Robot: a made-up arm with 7 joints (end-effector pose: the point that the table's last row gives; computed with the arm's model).
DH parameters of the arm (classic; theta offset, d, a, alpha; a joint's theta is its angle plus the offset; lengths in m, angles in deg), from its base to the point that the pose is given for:
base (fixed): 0 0.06 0 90
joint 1: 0 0.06 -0.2 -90
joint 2: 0 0.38 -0.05 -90
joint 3: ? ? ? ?
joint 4: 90 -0.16 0.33 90
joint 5: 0 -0.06 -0.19 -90
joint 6: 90 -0.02 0.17 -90
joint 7: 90 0.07 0.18 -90
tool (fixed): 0 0.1 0 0
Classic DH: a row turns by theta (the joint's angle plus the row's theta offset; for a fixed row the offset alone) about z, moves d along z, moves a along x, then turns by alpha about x.
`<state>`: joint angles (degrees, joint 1 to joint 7).
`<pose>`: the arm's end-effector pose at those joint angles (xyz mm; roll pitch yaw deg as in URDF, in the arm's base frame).
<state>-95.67 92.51 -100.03 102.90 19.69 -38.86 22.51</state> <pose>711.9 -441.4 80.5 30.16 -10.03 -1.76</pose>
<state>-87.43 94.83 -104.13 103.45 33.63 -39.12 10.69</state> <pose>748.1 -388.9 128.0 31.72 -5.71 13.62</pose>
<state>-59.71 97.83 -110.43 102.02 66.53 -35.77 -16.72</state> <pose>695.0 -206.2 387.5 13.63 0.85 52.45</pose>
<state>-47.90 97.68 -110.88 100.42 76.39 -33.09 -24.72</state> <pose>610.5 -149.4 502.9 -0.90 5.64 60.46</pose>
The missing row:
joint 3: -90 0.05 0.4 90
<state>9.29 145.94 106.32 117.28 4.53 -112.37 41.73</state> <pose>-281.9 161.2 50.9 -19.97 76.07 132.12</pose>
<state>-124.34 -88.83 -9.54 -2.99 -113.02 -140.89 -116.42</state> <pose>776.9 -142.6 -597.8 -38.49 36.27 -44.43</pose>
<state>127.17 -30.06 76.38 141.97 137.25 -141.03 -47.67</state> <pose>-113.6 -291.2 -449.3 -172.99 51.17 112.76</pose>
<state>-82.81 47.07 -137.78 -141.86 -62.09 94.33 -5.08</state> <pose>40.3 -285.9 512.6 56.97 -32.88 42.09</pose>
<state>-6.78 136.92 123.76 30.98 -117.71 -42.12 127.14</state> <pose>-371.6 -469.7 444.5 -108.28 -11.36 -143.68</pose>
